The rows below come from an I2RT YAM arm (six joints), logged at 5 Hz.
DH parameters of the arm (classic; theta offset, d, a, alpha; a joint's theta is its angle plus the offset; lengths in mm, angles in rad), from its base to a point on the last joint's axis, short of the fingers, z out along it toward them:
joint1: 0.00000 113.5 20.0 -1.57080
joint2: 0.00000 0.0 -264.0 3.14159
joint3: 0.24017 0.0 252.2 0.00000
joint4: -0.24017 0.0 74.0 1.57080
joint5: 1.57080 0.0 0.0 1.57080
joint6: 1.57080 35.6 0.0 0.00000
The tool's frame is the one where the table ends.
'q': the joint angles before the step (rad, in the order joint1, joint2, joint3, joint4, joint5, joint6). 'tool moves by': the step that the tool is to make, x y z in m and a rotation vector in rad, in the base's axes. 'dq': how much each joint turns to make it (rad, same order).
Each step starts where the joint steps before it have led.
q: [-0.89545 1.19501 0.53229 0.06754 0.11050 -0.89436]
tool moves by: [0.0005 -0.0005 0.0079 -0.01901 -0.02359 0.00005]
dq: [-0.00024 -0.01643 0.01329 -0.00071 -0.00382 0.00533]
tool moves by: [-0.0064 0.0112 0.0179 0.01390 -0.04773 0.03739]
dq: [0.00008 -0.09826 0.01700 -0.09779 -0.05597 0.01931]
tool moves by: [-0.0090 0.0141 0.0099 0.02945 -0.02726 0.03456]
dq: [0.00000 -0.09628 -0.00035 -0.10228 -0.05024 0.01568]
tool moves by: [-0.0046 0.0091 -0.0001 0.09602 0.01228 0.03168]
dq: [0.00089 -0.03125 0.01685 -0.13007 -0.05380 0.02448]
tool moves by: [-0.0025 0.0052 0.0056 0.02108 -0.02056 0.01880]
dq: [0.00087 -0.03092 0.01146 -0.04506 -0.03182 0.01282]
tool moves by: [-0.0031 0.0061 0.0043 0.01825 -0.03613 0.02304]
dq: [-0.00051 -0.03826 -0.00028 -0.02767 -0.04244 0.01803]
